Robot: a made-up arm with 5 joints.
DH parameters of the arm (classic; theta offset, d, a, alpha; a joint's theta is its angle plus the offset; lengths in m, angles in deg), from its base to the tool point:
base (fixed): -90 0.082 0 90
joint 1: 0 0.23 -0.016 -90
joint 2: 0 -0.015 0.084 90
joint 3: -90 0.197 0.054 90
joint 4: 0 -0.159 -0.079 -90
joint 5: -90 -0.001 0.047 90
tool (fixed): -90 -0.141 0 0
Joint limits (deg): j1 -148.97..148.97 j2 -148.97..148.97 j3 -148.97..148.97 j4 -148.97..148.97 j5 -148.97..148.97
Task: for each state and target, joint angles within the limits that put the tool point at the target. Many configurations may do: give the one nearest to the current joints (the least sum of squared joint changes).
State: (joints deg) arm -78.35 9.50 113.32 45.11 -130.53
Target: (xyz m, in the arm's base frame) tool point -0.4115 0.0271 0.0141
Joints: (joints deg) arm -72.69 37.10 125.18 2.30 -115.87
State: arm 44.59 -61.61 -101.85 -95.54 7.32
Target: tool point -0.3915 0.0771 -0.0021
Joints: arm 27.38 -36.26 -108.18 -97.38 -33.27
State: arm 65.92 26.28 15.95 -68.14 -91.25
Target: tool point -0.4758 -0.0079 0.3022
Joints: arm 83.88 26.09 17.47 -59.14 -99.69
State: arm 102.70 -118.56 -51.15 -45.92 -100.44
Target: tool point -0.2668 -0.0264 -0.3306
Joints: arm 90.38 -111.80 -48.44 -52.76 -125.35
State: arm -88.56 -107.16 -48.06 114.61 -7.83
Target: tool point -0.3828 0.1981 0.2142
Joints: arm -56.09 -77.45 -47.04 117.85 -18.58
